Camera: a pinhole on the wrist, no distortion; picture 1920 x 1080 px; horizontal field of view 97.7 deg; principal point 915.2 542.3 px. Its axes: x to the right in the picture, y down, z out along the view. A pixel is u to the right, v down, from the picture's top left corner.
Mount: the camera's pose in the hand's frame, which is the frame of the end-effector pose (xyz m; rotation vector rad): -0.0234 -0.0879 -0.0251 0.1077 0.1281 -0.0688
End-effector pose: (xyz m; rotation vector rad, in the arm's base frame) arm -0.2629 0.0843 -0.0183 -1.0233 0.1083 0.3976
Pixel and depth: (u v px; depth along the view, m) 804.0 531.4 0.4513
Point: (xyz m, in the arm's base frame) -0.2768 0.3749 0.3256
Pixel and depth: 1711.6 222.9 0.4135
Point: 0.1970 0.3177 0.2906
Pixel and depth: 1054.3 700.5 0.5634
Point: -0.1592 0.5492 0.2595
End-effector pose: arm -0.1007 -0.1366 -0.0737 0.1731 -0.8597 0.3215
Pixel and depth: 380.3 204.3 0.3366
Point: -0.3689 -0.4995 -0.0290
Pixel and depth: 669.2 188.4 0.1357
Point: -0.1540 -0.3246 -0.0460
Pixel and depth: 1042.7 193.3 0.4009
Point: -0.1978 -0.5001 0.1985
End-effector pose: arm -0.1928 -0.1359 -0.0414 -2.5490 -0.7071 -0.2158
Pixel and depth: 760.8 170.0 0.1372
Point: -0.3054 0.0222 -0.0783
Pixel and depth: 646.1 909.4 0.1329
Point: -0.2505 -0.0663 -0.1386
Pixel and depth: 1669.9 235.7 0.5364
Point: 0.0549 0.5736 -0.1180
